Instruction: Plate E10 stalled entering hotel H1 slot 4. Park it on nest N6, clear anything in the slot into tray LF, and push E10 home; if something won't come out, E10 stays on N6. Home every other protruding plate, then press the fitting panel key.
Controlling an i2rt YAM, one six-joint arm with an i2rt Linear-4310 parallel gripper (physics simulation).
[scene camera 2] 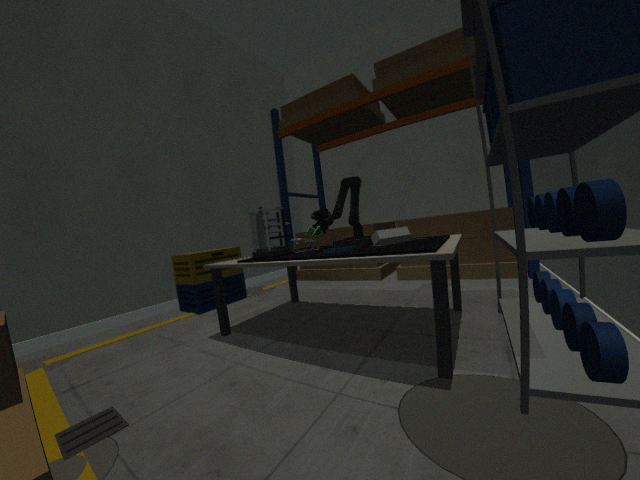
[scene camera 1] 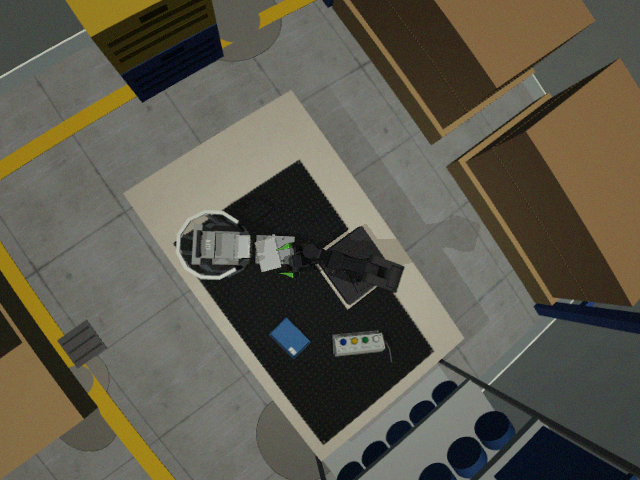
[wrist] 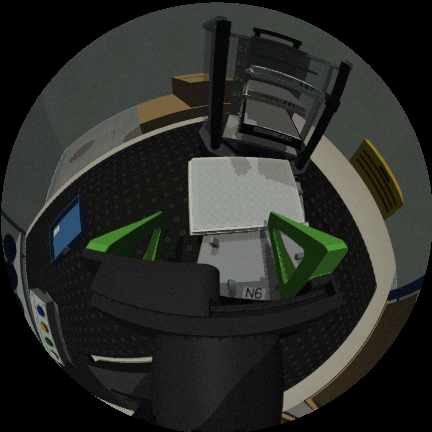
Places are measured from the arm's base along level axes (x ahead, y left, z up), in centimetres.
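Pixels of known places: gripper, fingertip midpoint: [scene camera 2: 308,237] [scene camera 1: 278,261] [wrist: 216,217]; arm's base, link origin: [scene camera 2: 358,238].
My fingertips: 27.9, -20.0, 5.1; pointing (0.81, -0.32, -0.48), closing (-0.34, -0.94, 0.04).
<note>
For each thing: its middle in the pictures, then the offset to it from my fingertips, as dx, dy, dz. "*": a spot on its surface instead. Level surfaces: height alone.
- white plate, body centre: [wrist: 247,190] [scene camera 1: 268,254] +2.4, -4.6, -1.2
- nest N6, body centre: [wrist: 256,230] [scene camera 1: 275,250] [scene camera 2: 305,245] -1.2, -5.1, -5.0
- hotel, body centre: [wrist: 271,89] [scene camera 1: 218,245] [scene camera 2: 269,231] +17.6, -16.5, +6.6
- clear plate marked E07, body centre: [wrist: 280,76] [scene camera 1: 232,246] +12.6, -13.4, +10.5
- clear plate, body centre: [wrist: 271,92] +15.6, -15.0, +6.5
- dark-edged plate, body centre: [wrist: 268,116] +12.7, -13.2, +2.4
- panel, body centre: [scene camera 1: 358,344] [scene camera 2: 390,236] -13.5, +49.8, -4.6
- blue tray, body centre: [wrist: 63,230] [scene camera 1: 290,337] [scene camera 2: 340,249] +11.5, +32.2, -8.0
- black mat, surface height: dz -8.8
- pale table edge, surface spot: [scene camera 1: 232,310] * +27.5, +9.2, -8.8
A white plate [scene camera 1: 268,254] [wrist: 242,195] lies askew on nest N6 [wrist: 234,257], overhanging its hotel side. Its label is not readable. My gripper [scene camera 1: 285,260] [scene camera 2: 313,231] [wrist: 216,217] is open around the near edge of the plate, with the green fingers apart and nothing held. The hotel [scene camera 1: 222,246] [scene camera 2: 260,230] [wrist: 220,85] stands beyond the nest. In the wrist view, a clear plate marked E07 [wrist: 295,82] sits above another clear plate [wrist: 277,100] and a dark-edged plate [wrist: 272,120]. Slot 4's contents cannot be told. The panel [scene camera 1: 359,344] [scene camera 2: 391,236] [wrist: 49,327] has blue, yellow, green and white keys.
A blue tray [scene camera 1: 289,338] [wrist: 67,229] with a small white label lies on the black mat [scene camera 1: 330,382], left of the gripper in the wrist view. The arm's base plate [scene camera 1: 347,299] is behind the gripper. The pale table edge [scene camera 1: 232,310] runs close by the hotel.
</note>
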